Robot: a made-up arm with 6 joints.
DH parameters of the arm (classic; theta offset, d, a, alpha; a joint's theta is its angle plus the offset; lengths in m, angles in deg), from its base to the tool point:
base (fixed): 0 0.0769 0 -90
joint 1: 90 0.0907 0.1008 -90
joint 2: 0 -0.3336 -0.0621 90
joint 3: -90 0.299 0.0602 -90
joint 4: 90 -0.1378 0.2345 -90
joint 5: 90 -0.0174 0.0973 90
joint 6: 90 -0.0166 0.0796 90
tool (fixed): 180 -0.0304 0 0
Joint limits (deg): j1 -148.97..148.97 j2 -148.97..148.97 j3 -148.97..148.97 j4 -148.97..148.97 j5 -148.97..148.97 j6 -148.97..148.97
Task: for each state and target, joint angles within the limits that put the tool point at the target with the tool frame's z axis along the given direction. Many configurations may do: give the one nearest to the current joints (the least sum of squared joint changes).
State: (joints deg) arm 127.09 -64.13 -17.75 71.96 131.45 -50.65
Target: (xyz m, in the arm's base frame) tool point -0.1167 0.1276 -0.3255 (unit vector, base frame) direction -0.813 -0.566 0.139
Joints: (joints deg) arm 148.97 -50.29 -0.23 74.76 77.43 -65.85
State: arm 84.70 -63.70 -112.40 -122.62 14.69 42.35
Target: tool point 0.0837 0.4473 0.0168 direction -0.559 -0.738 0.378
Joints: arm 96.96 -14.68 -144.09 -119.51 39.45 49.70
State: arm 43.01 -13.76 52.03 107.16 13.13 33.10
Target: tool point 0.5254 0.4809 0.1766 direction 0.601 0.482 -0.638
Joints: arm 10.74 -26.21 97.00 140.45 15.17 35.46
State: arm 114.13 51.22 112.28 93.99 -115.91 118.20
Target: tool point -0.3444 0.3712 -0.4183 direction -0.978 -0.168 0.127
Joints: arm 99.61 69.17 115.63 95.40 -125.32 116.02
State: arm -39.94 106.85 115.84 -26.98 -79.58 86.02
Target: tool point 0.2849 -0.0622 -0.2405 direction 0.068 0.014 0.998
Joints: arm -21.31 72.82 148.82 -64.40 -77.44 95.17
